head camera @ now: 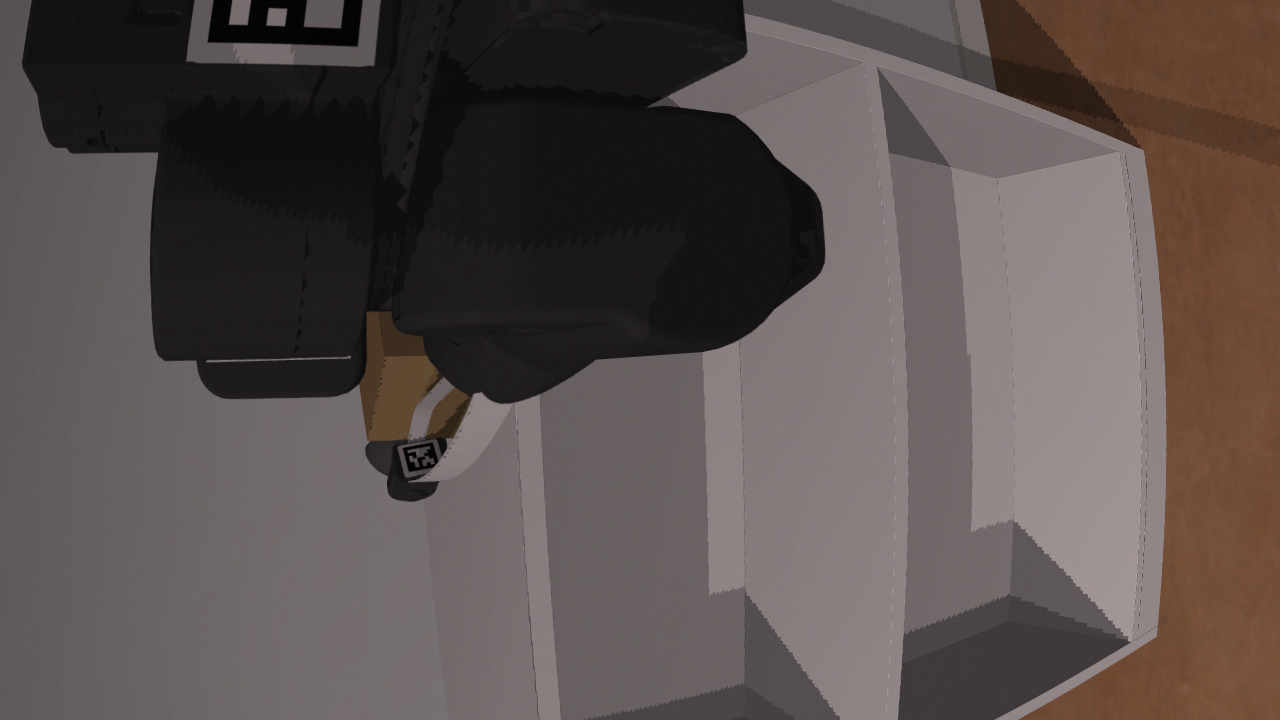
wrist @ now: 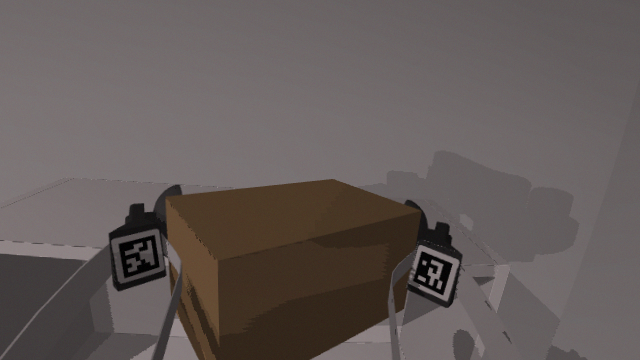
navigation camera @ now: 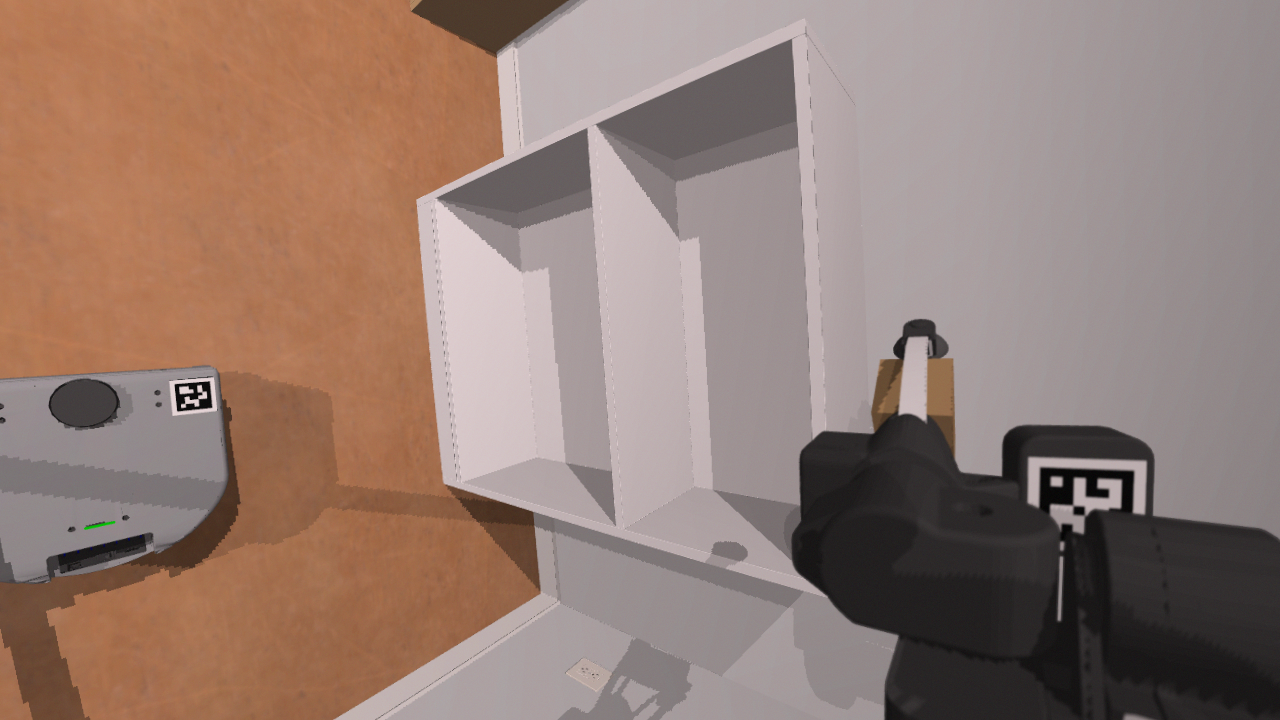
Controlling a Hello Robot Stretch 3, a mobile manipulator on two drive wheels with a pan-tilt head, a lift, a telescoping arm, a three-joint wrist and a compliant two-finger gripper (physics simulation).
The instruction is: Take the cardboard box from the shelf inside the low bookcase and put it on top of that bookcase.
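The brown cardboard box is off the shelf, held in the air between the two fingers of my gripper, which is shut on it. The fingertips press on opposite sides of the box. In the head and navigation views one finger shows, and the wrist covers part of the box. The low white bookcase appears sideways in the head and navigation views. The box is higher than its top board, near the front edge. The wrist view shows the top surface behind the box; the exact gap is hidden.
My wheeled base stands on the brown floor, away from the bookcase. A grey wall rises behind the bookcase. A side wall has an outlet. A brown object shows at the navigation view's top edge.
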